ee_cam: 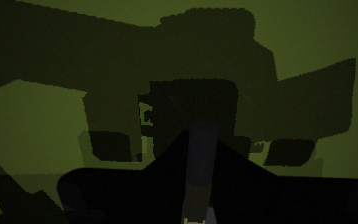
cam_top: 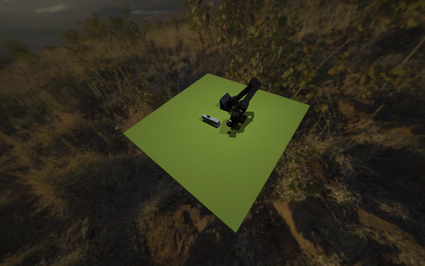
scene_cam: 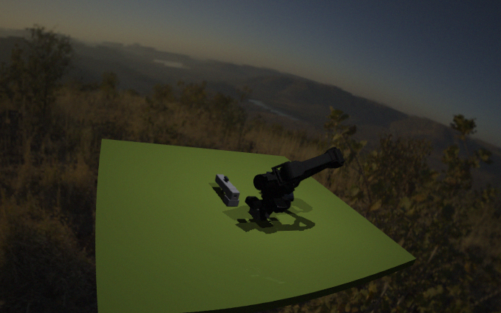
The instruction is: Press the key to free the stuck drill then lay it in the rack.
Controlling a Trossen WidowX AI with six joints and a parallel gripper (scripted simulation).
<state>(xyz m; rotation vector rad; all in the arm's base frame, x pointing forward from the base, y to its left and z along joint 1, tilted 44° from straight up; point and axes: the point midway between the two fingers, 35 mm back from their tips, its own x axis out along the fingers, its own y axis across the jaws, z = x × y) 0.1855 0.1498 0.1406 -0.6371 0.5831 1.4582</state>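
The drill lies 40 mm to the right of my gripper tip and 40 mm above it. From my gripper tip the other things lie so: dark key 80 mm ahead, 240 mm to the right, 40 mm above; then pale grey block 80 mm ahead, 220 mm to the right, 30 mm above; then dark grey rack 50 mm to the right, 10 mm above.
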